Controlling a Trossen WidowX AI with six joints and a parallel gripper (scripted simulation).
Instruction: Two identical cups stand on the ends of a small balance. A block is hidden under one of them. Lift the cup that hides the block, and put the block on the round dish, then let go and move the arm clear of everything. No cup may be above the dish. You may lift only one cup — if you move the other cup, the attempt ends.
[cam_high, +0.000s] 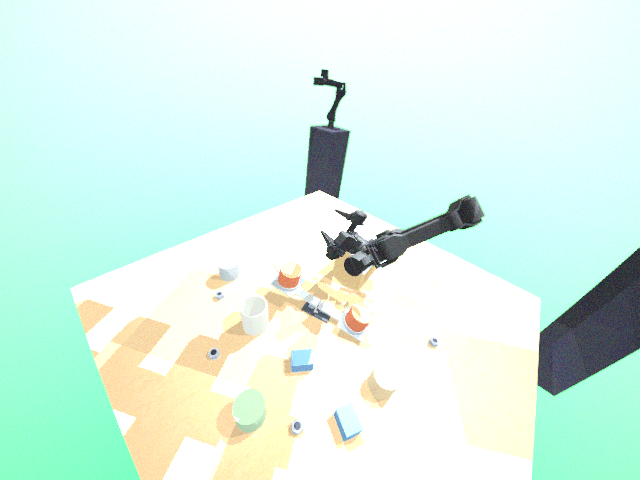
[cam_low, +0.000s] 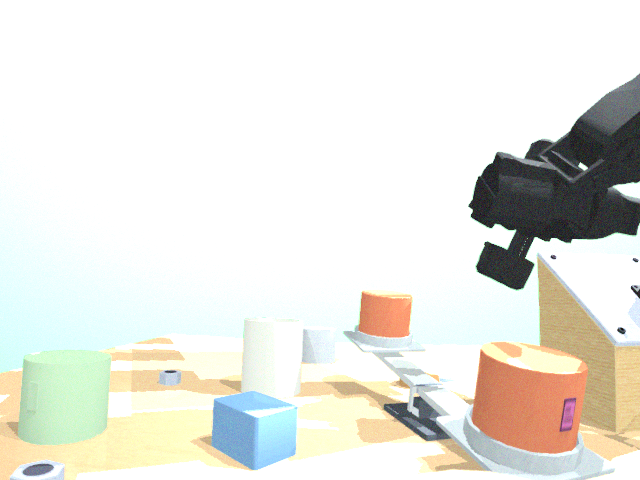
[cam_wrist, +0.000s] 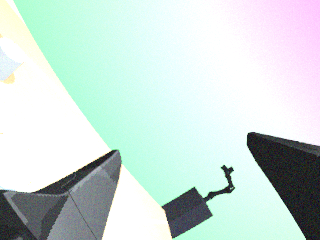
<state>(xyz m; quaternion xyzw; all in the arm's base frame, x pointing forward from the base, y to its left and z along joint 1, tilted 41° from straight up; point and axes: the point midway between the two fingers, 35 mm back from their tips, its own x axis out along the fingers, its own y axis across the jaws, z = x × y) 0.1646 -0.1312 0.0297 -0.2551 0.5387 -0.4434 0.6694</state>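
Right now the pale teal block is 10 cm ahead of my gripper tip, 25 cm to the left of it and 21 cm below it. Also, from my gripper tip: green cylinder (47 cm ahead, 24 cm to the left, 22 cm below); grey cylinder (28 cm ahead, 23 cm to the right, 22 cm below); cream cup (32 cm ahead, 3 cm to the left, 21 cm below).
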